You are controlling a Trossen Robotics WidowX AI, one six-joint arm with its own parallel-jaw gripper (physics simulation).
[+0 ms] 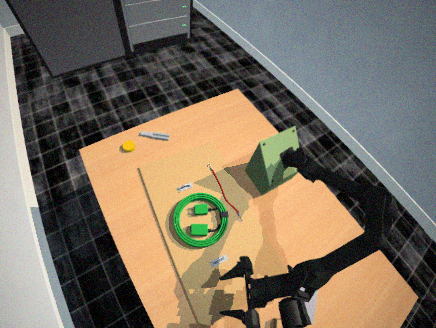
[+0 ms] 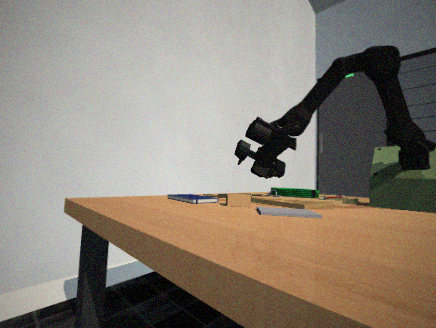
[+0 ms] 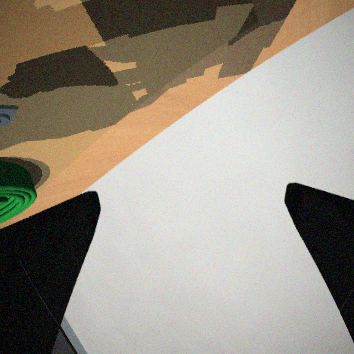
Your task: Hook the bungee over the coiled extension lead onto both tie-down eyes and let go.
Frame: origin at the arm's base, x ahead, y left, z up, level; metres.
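Where they show: gripper, between the fingertips: (image 1: 219, 295) (image 2: 248, 169) (image 3: 193, 196); arm's base, origin of its link: (image 1: 288, 157) (image 2: 414, 163).
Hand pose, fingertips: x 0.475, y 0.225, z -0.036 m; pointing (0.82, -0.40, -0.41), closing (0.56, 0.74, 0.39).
Things, the pixels of their centre, and the offset from my fingertips. Level surfaces: height alone.
- red bungee, middle of its body: (image 1: 225, 190) dz -0.094, dx -0.235, dy -0.277 m
- thin tan board, height of its surface: dz -0.098 m
- green coiled extension lead, middle of its body: (image 1: 200, 219) (image 2: 294, 191) dz -0.083, dx -0.091, dy -0.230 m
- yellow disc, middle of its body: (image 1: 129, 146) dz -0.100, dx +0.003, dy -0.665 m
- grey tool, middle of its body: (image 1: 154, 135) dz -0.104, dx -0.120, dy -0.667 m
- grey flat slab, middle of its body: (image 2: 286, 211) (image 1: 305, 302) dz -0.107, dx -0.235, dy +0.215 m
- wooden block, middle of its body: (image 2: 238, 200) dz -0.095, dx -0.104, dy +0.212 m
- blue book, middle of its body: (image 2: 191, 198) dz -0.104, dx +0.050, dy +0.235 m
The red bungee (image 1: 226, 199) lies slightly bent on the thin tan board (image 1: 160, 175), beside the coil, a pale hook at each end. The green coiled extension lead (image 1: 177, 222) (image 2: 295, 193) (image 3: 15, 197) lies flat with two green plugs inside it. One tie-down eye (image 1: 184, 187) is beyond the coil; the other tie-down eye (image 1: 218, 260) (image 3: 6, 115) is on the near side. Neither bungee hook touches an eye. My gripper (image 1: 222, 295) (image 2: 250, 168) (image 3: 193, 196) is open and empty, high above the table, past the near eye and away from the bungee.
A green angled block (image 1: 285, 155) (image 2: 387, 185) stands by the arm's base. A yellow disc (image 1: 128, 146) and a grey tool (image 1: 154, 135) lie at the far end. A grey flat slab (image 2: 287, 212), a wooden block (image 2: 239, 200) and a blue book (image 2: 192, 199) lie on the near part.
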